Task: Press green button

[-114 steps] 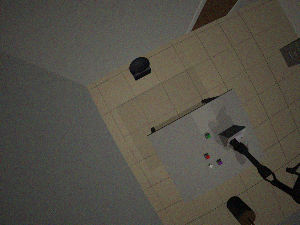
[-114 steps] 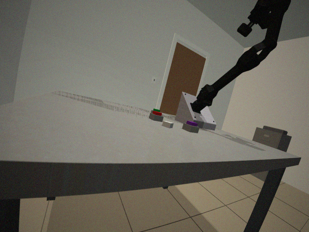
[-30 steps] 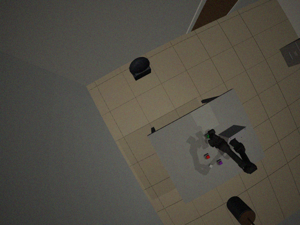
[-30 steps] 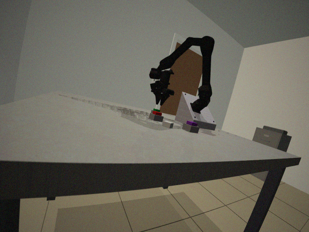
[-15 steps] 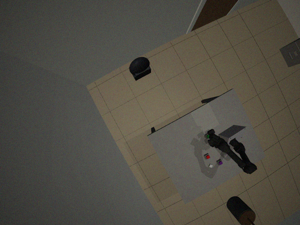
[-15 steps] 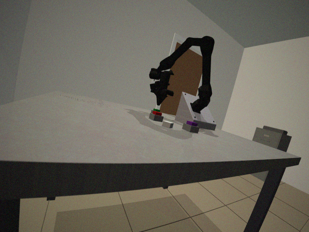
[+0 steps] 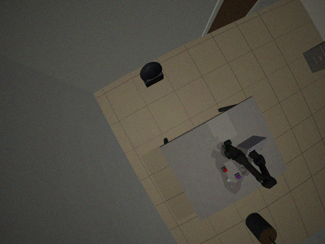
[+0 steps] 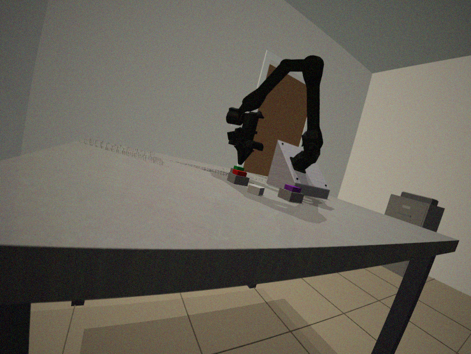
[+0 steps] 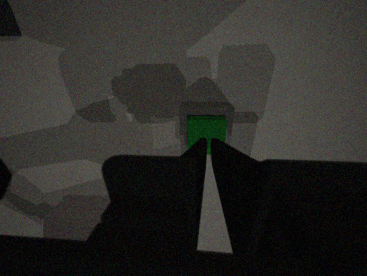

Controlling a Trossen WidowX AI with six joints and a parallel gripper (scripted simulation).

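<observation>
Right now my gripper tip is 100 mm short of the red button, 200 mm to the right of it and 20 mm above it. The rest, counted from my gripper tip: green button (20 mm below); then small white block (110 mm ahead, 320 mm to the left, 40 mm below); then purple button (330 mm to the left, 20 mm below).
</observation>
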